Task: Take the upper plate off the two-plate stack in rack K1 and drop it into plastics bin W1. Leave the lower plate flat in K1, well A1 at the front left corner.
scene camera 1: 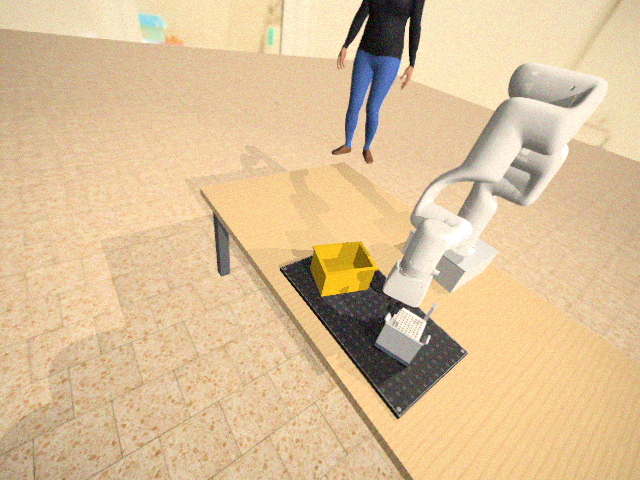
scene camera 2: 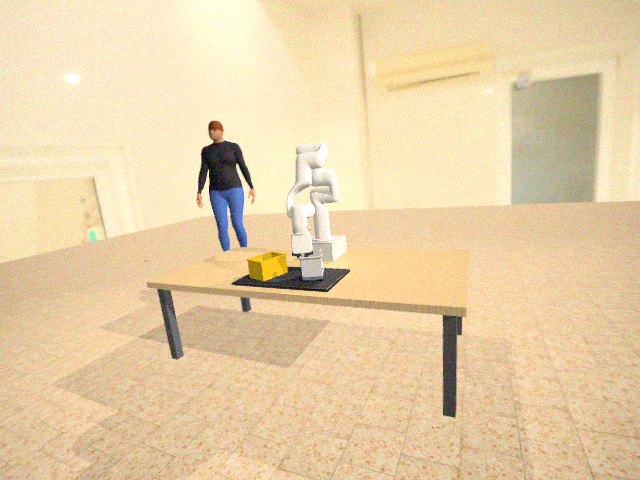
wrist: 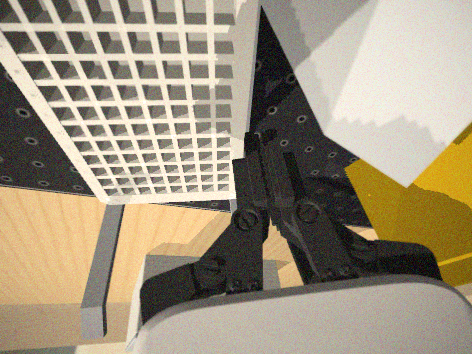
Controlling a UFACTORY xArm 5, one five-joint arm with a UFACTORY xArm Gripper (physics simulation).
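Frame: origin at the arm's base, x ahead, y left, z up, level; millimetres.
Where they show: gripper, fingertip midpoint: [scene camera 1: 390, 313] [wrist: 258, 149]; arm's base, link origin: [scene camera 2: 323, 239].
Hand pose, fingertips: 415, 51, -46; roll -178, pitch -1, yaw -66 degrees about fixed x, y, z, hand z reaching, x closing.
Things, the pixels of their centre, and the offset from my fingertips, as dx, dy, dz. "spot": a spot on its surface instead. Level surfaces: height alone.
- white upper plate, body centre: [wrist: 150, 111] [scene camera 1: 404, 329] +9, +56, -2
- rack K1, body centre: [wrist: 154, 144] [scene camera 1: 406, 324] [scene camera 2: 312, 264] +3, +52, +12
- yellow bin W1, body centre: [scene camera 1: 341, 268] [scene camera 2: 267, 265] +6, -203, +2
- black perforated board, body centre: [wrist: 336, 109] [scene camera 1: 366, 308] [scene camera 2: 291, 276] +5, -72, -54
- wooden table, surface height: dz -61
- grey post, surface spot: [wrist: 102, 265] [scene camera 1: 429, 312] spot: -63, +70, +40
The white upper plate [scene camera 1: 408, 323] [wrist: 150, 110], with its grid of square wells, sits on top of the stack in rack K1 [scene camera 1: 397, 345] [scene camera 2: 311, 269]. The lower plate cannot be told apart from the grey body below. The yellow bin W1 [scene camera 1: 343, 279] [scene camera 2: 266, 267] [wrist: 400, 220] stands beside the rack; its inside is partly visible in scene camera 1. My gripper [scene camera 1: 393, 308] [scene camera 2: 301, 255] [wrist: 258, 149] is shut and empty. Its fingertips are close beside the plate's bin-side edge; whether they touch it cannot be told. Well A1 cannot be identified.
Rack and bin stand on a black perforated board [scene camera 1: 356, 341] [scene camera 2: 336, 276] [wrist: 312, 132] on the wooden table [scene camera 1: 516, 387] [scene camera 2: 403, 279]. A grey post [scene camera 1: 430, 311] [wrist: 102, 265] rises beside the rack. A large pale shape fills the wrist view's upper right. A person [scene camera 1: 377, 77] [scene camera 2: 222, 175] stands behind the table.
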